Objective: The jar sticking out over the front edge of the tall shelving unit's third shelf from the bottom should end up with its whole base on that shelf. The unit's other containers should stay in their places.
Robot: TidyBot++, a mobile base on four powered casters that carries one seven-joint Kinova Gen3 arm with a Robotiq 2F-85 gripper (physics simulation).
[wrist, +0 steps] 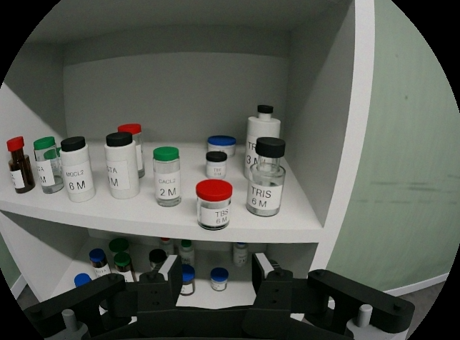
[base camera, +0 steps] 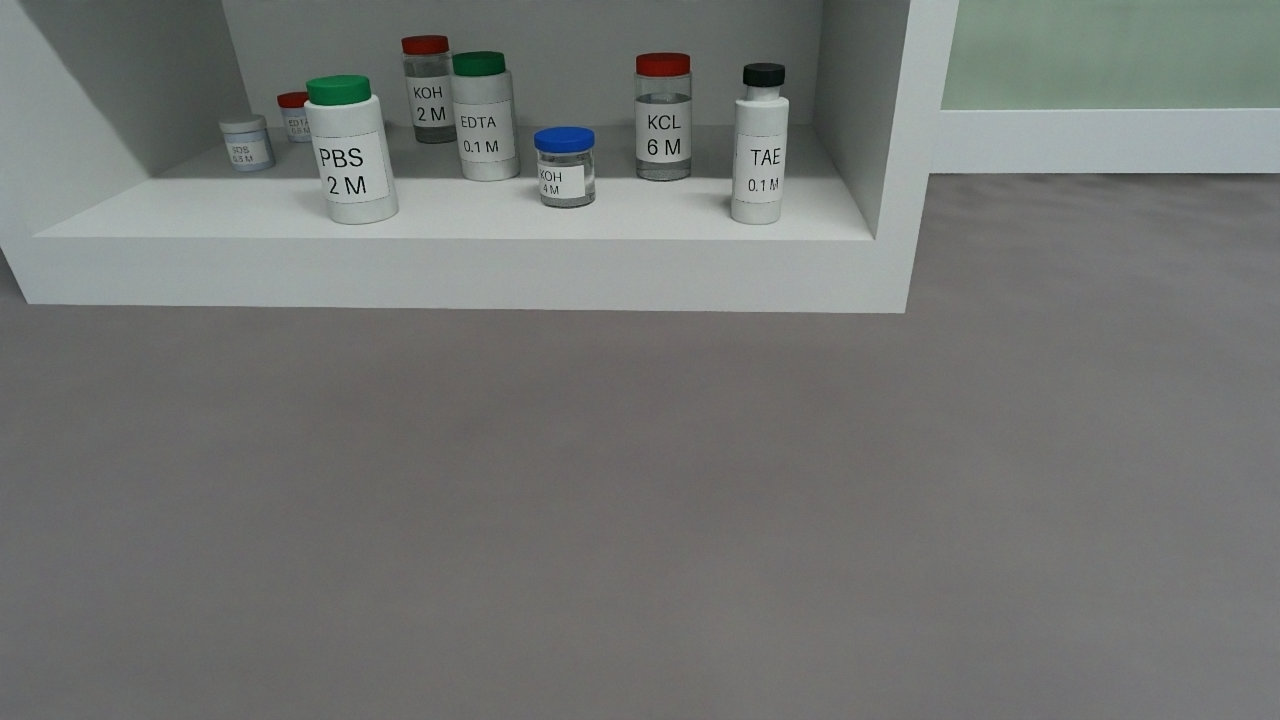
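Frame: origin at the arm's base, x ahead, y left, z up, level; metres.
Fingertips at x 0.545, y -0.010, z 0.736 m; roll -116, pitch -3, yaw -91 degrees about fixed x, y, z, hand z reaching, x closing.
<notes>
A point is followed by its place in that frame.
The jar with the red lid, labelled TBS 6 M (wrist: 214, 205), stands upright at the front edge of the third shelf (wrist: 270, 236) in the wrist view, its base reaching over the edge. The clear TRIS 6 M bottle (wrist: 265, 192) with a black cap stands close to its right. The CACL2 2 M jar (wrist: 167, 177) with a green lid stands to its left, and a small black-lidded jar (wrist: 216, 166) stands behind it. My gripper (wrist: 216, 268) is partly open with nothing between its fingers. It shows below the jar, in front of the lower shelf. The gripper does not show in the base view.
White MGCL2 6 M (wrist: 78, 172) and black-capped (wrist: 121, 170) bottles stand farther left. A blue-lidded jar (wrist: 221, 145) and a tall white bottle (wrist: 263, 127) stand behind. The unit's right side panel (wrist: 364, 75) rises at the right. The bottom shelf (base camera: 465, 273) @[x 0.801, y 0.178, z -0.358 m] holds several containers, including PBS 2 M (base camera: 353, 165) @[x 0.846, y 0.284, z -0.260 m].
</notes>
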